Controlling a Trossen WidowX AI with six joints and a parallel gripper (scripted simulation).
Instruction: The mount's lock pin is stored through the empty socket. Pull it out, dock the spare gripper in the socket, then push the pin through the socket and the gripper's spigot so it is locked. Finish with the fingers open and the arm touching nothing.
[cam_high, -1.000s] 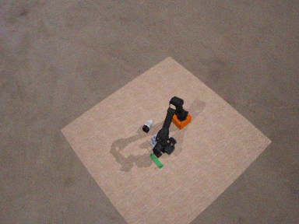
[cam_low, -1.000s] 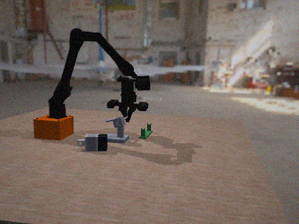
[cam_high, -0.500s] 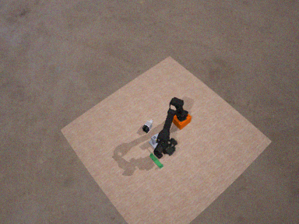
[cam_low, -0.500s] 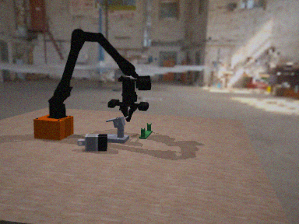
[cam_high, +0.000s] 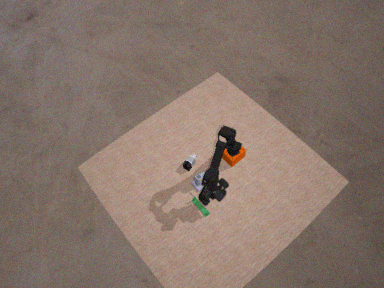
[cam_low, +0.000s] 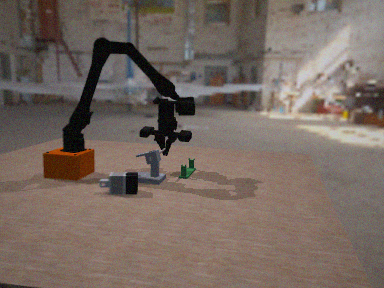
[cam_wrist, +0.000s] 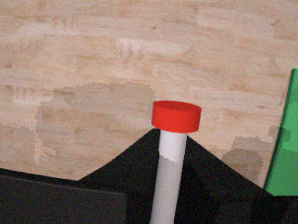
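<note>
Now: the green cradle 100 mm ahead of my gripper tip, 10 mm to the right of it and 30 mm below it. The rest, counted from my gripper tip: spare gripper 10 mm ahead, 310 mm to the right, 30 mm below; then mount 20 mm ahead, 150 mm to the right.
</note>
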